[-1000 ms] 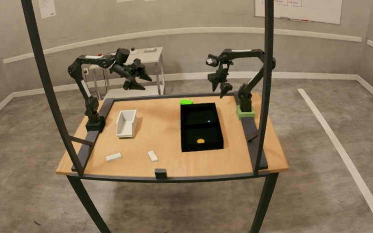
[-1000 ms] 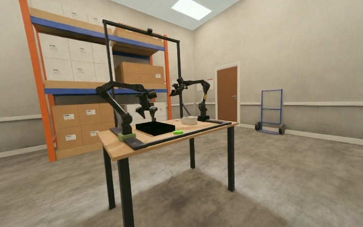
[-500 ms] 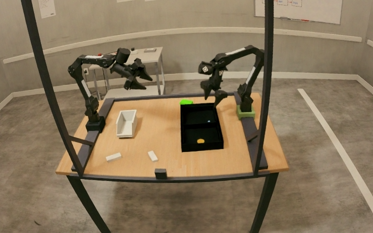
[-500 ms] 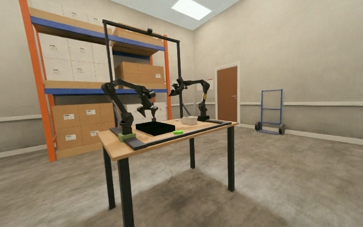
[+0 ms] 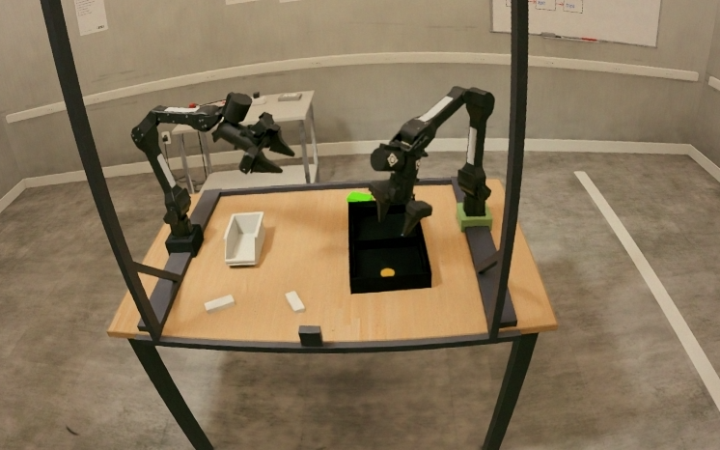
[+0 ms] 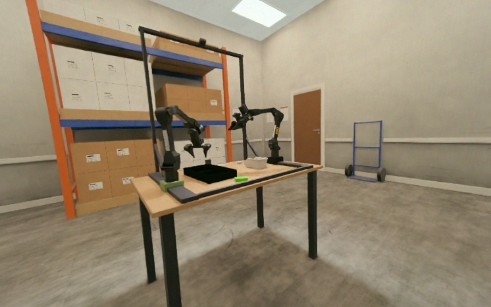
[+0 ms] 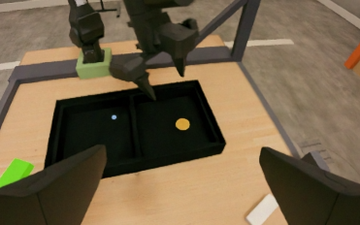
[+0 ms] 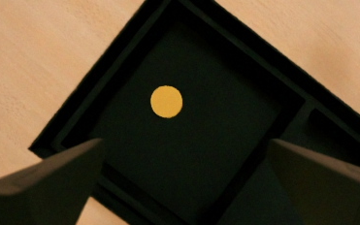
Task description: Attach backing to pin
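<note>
Now: right hand 4 cm past the round pin, 3 cm to the right of it and 15 cm above it. Round my right hand: white bin 13 cm ahead, 43 cm to the left, 12 cm below; black tray 8 cm ahead, 2 cm to the left, 14 cm below.
</note>
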